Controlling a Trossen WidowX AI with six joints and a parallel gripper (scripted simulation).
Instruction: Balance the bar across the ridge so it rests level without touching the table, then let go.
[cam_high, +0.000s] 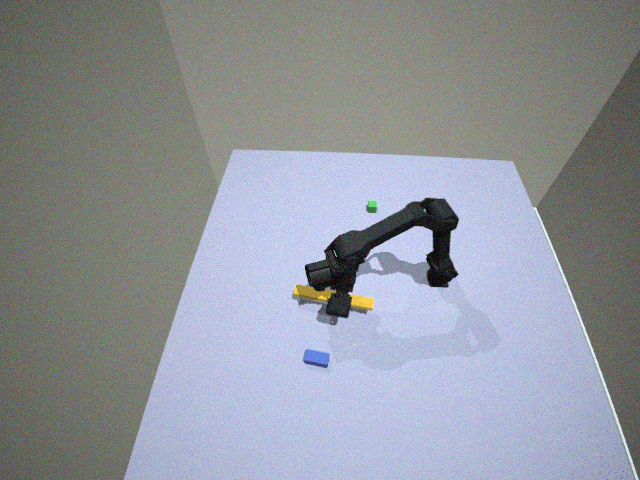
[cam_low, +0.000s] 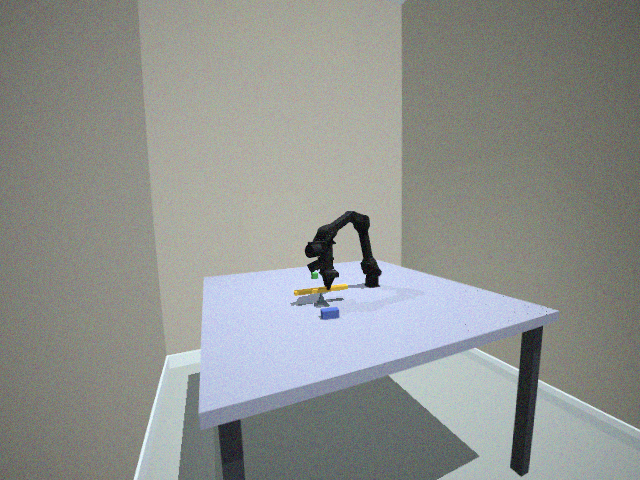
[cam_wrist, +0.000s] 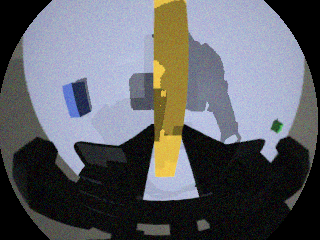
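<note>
The bar lies 3 cm ahead of my gripper tip. The rest, counted from my gripper tip: small green cube 10 cm behind, 43 cm to the right, 4 cm below; blue block 7 cm ahead, 17 cm to the left, 4 cm below.
</note>
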